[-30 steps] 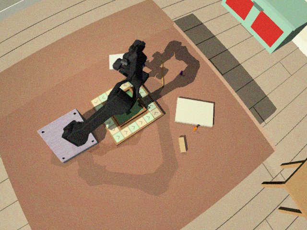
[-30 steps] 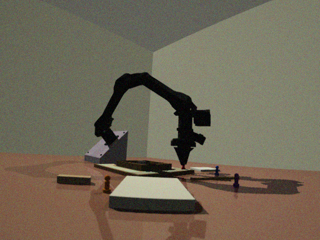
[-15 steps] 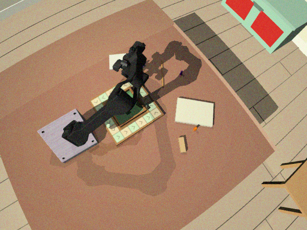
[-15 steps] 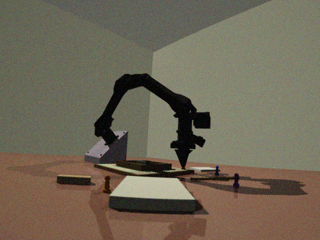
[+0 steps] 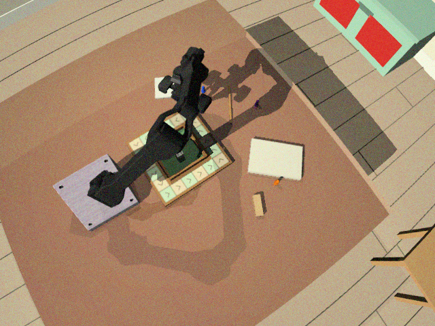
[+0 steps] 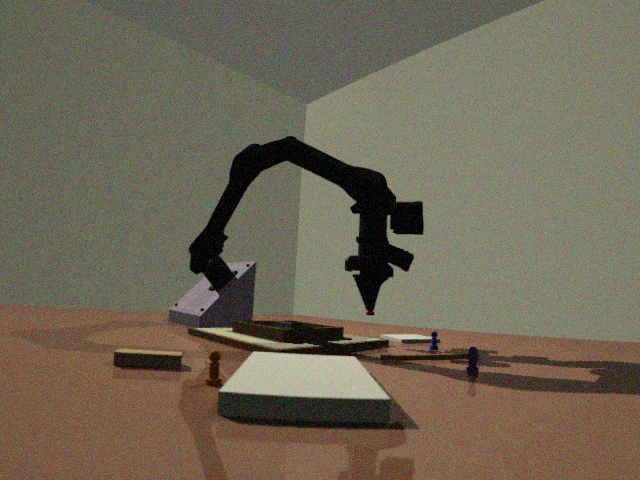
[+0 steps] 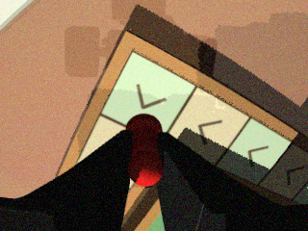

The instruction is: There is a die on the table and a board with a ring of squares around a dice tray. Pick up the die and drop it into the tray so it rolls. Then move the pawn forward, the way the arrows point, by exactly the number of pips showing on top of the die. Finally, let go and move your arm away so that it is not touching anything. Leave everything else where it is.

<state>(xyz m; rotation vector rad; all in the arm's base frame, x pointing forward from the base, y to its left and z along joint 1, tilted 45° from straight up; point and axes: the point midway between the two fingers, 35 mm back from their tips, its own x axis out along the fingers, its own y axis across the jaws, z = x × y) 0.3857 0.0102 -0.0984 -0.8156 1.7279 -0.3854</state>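
Right now the white die is 120 mm to the right of my gripper tip, 120 mm behind it and 40 mm below it. From my gripper tip the other things lie so: wooden stick: 160 mm ahead, 70 mm to the right, 70 mm below; then blue pawn: 120 mm ahead, 50 mm to the left, 50 mm below; then red pawn: 10 mm above.
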